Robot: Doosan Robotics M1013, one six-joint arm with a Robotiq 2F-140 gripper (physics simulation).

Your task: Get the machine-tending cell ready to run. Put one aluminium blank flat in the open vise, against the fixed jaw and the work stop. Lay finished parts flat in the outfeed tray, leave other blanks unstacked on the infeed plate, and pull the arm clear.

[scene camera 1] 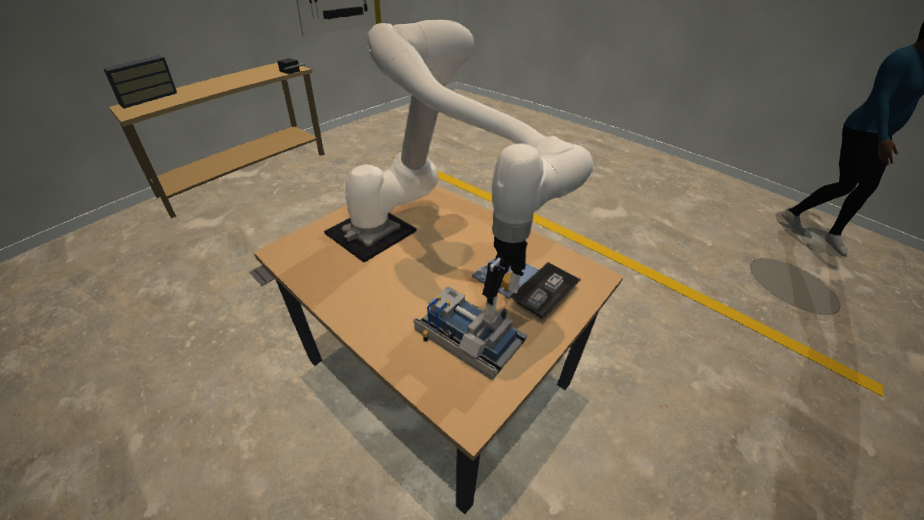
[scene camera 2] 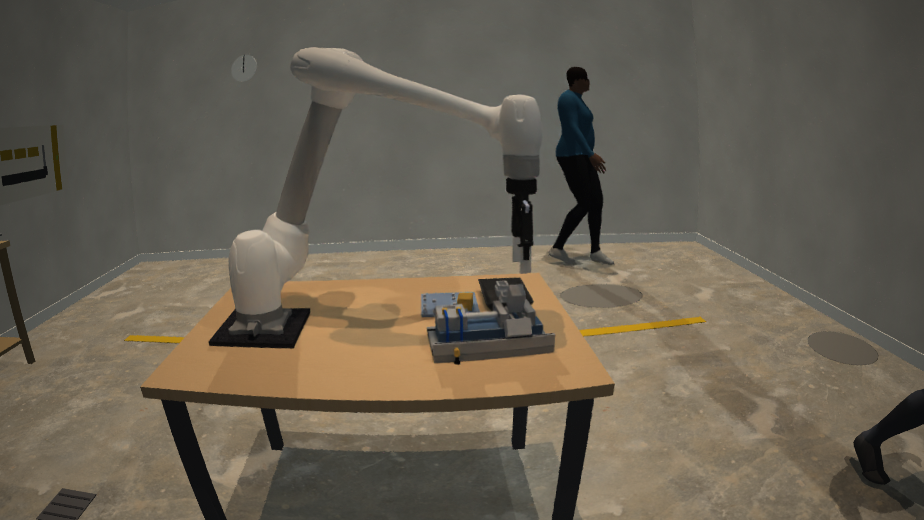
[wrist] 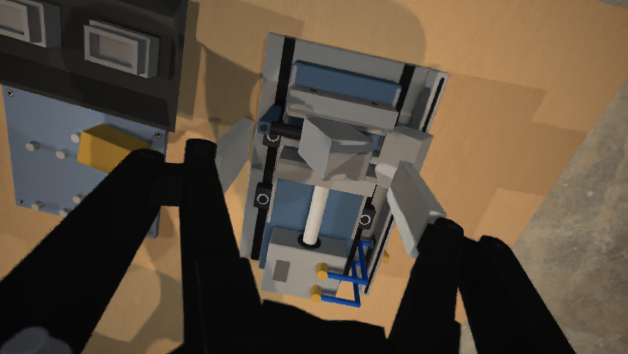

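Pixels of known places: gripper, between the fingertips: (scene camera 1: 502,300) (scene camera 2: 521,267) (wrist: 323,159); arm's base, origin of its link: (scene camera 1: 371,228) (scene camera 2: 261,323).
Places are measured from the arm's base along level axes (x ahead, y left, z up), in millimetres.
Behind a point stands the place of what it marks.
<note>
My gripper (scene camera 1: 503,294) {x 741, y -136, z 179 mm} (scene camera 2: 521,258) {x 741, y -136, z 179 mm} (wrist: 323,159) {x 741, y -136, z 179 mm} is open and empty above the vise (scene camera 1: 460,321) {x 630, y -176, z 45 mm} (scene camera 2: 478,334) {x 621, y -209, z 35 mm} (wrist: 340,205) {x 641, y -180, z 45 mm}. A grey aluminium blank (scene camera 2: 514,295) {x 716, y -177, z 120 mm} (wrist: 352,139) {x 744, y -159, z 126 mm} sits tilted at the jaw gap, between the fingers in the wrist view but below them. It rests over the moving jaw (wrist: 292,165), and does not lie flat against the fixed jaw (wrist: 342,107). The stop rod (wrist: 286,130) {x 725, y -103, z 81 mm} points at its left side; contact is unclear. Two hollow-faced finished parts (wrist: 112,50) {x 746, y 97, z 18 mm} (wrist: 17,20) {x 751, y 189, z 18 mm} lie apart in the dark outfeed tray (scene camera 1: 561,294) {x 796, y 177, z -3 mm} (scene camera 2: 488,288) {x 717, y 240, z 2 mm} (wrist: 100,95) {x 693, y 114, z 14 mm}.
The blue infeed plate (scene camera 2: 434,305) {x 536, y 130, z -6 mm} (wrist: 42,175) {x 558, y 207, z -6 mm} has short pegs and a yellow block (scene camera 2: 465,300) {x 623, y 72, z 25 mm} (wrist: 102,147) {x 637, y 104, z 29 mm}. No grey blank shows on its visible part. A grey block (scene camera 1: 473,344) {x 725, y -235, z 72 mm} (scene camera 2: 517,326) {x 711, y -242, z 63 mm} (wrist: 407,147) {x 735, y -221, z 73 mm} stands beside the jaws. Blue hoses (wrist: 342,301) {x 546, y -206, z 94 mm} rise near the vise cylinder.
</note>
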